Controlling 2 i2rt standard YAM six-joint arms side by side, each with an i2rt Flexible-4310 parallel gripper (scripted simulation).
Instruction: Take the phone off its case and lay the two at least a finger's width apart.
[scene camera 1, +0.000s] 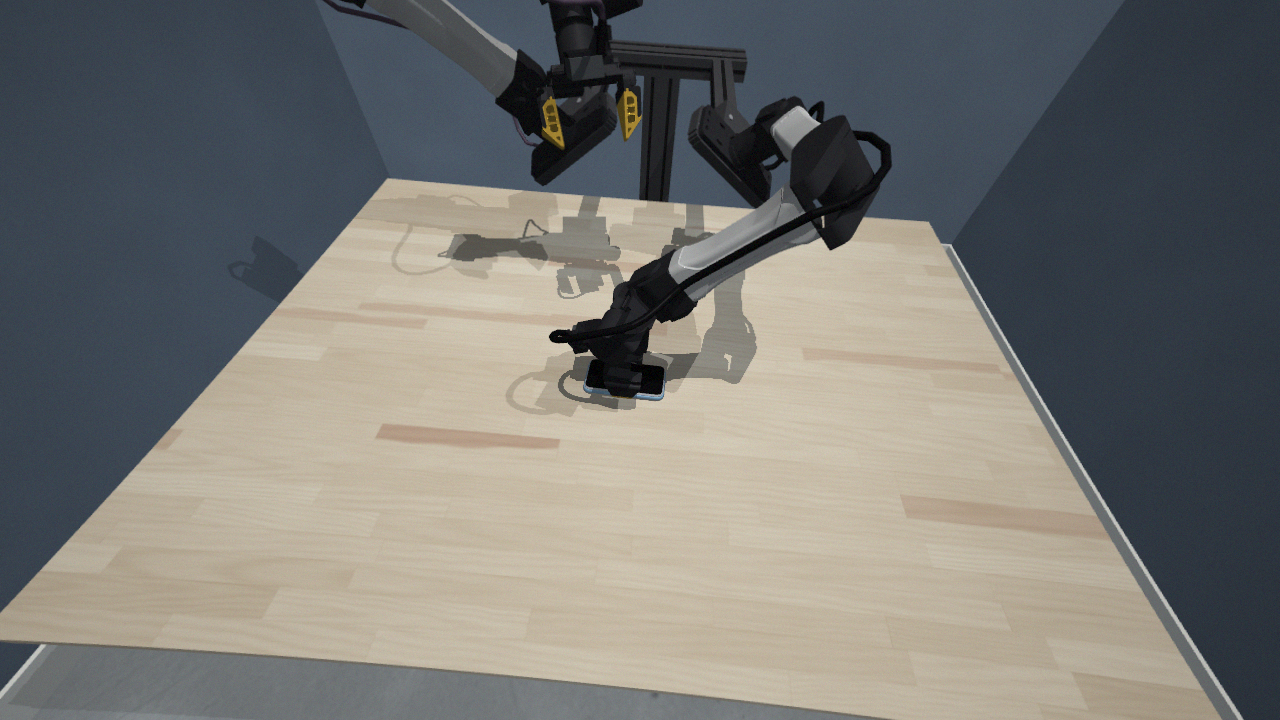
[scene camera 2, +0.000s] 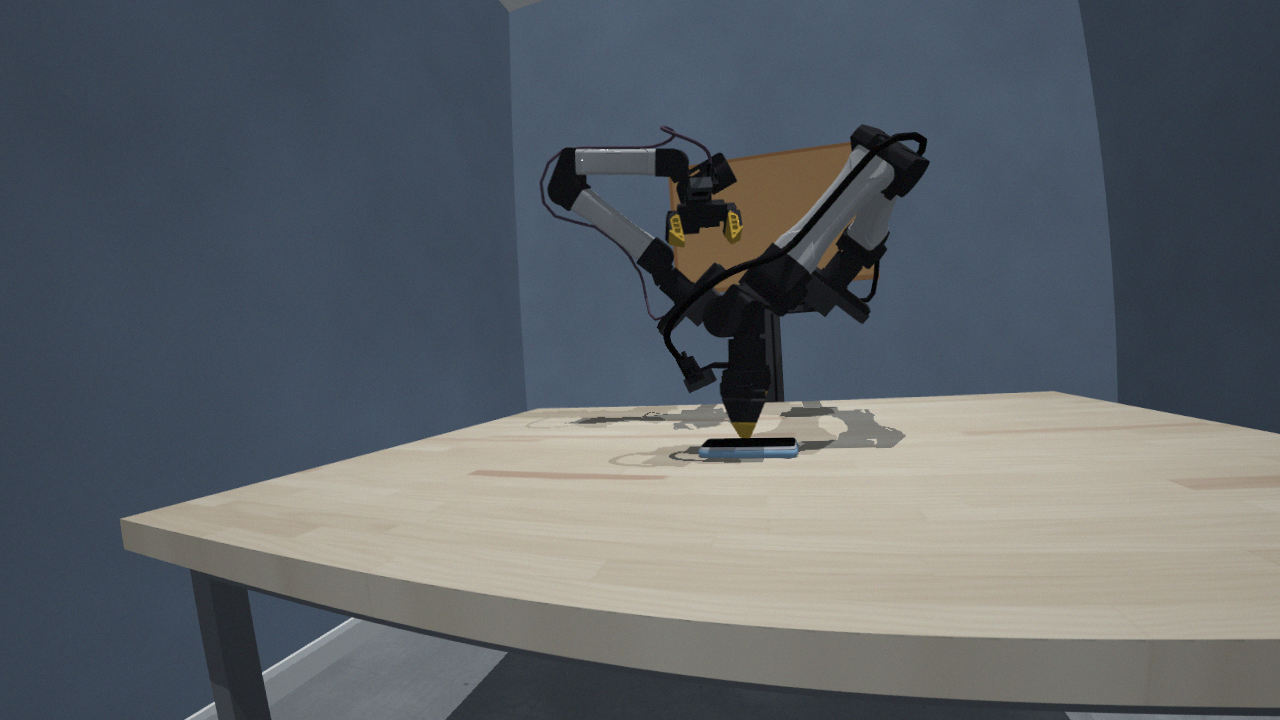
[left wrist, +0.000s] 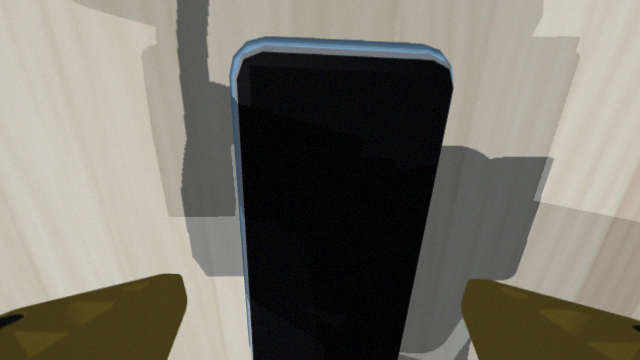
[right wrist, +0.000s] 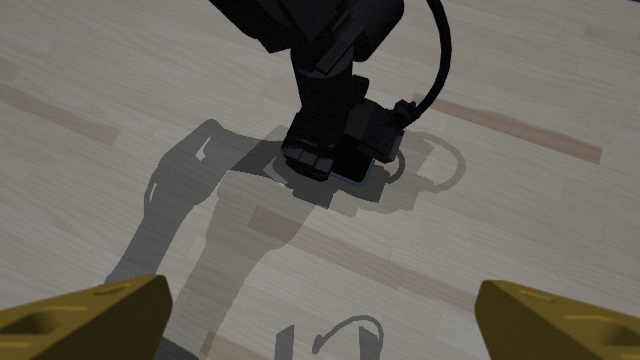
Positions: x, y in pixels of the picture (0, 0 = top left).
Scene:
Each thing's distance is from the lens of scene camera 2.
my left gripper (scene camera 2: 747, 431): 75 cm
my right gripper (scene camera 2: 708, 243): 93 cm

